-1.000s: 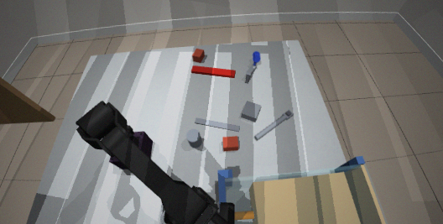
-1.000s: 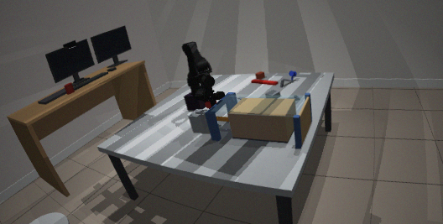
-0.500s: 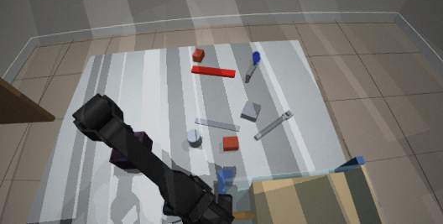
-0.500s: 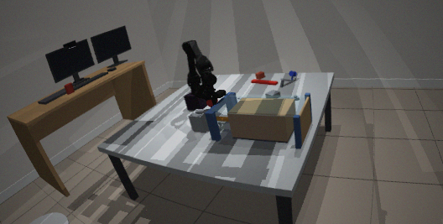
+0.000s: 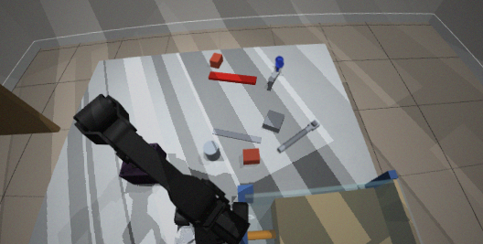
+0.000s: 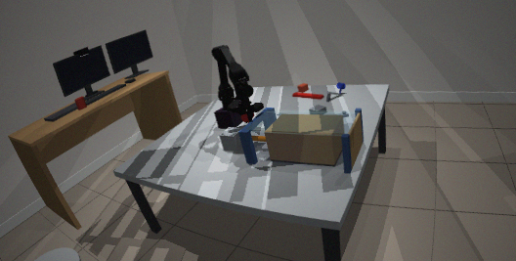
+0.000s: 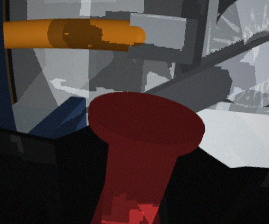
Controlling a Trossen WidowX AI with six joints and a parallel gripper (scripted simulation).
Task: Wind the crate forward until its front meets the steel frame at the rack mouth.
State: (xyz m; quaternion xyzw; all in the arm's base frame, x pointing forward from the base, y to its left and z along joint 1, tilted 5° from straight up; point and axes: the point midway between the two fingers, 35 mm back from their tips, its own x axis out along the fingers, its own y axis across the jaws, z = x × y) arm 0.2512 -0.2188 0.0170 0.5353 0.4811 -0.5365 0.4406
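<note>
My gripper tip is now 7 cm short of the blue steel frame, 5 cm to the left of it and 1 cm above it. Also, from my gripper tip: red-knobbed handle (3 cm behind, 1 cm to the right, 1 cm below); then grey winch (10 cm behind, 8 cm below, 5 cm to the right); then red knob (2 cm above, 1 cm to the left).
</note>
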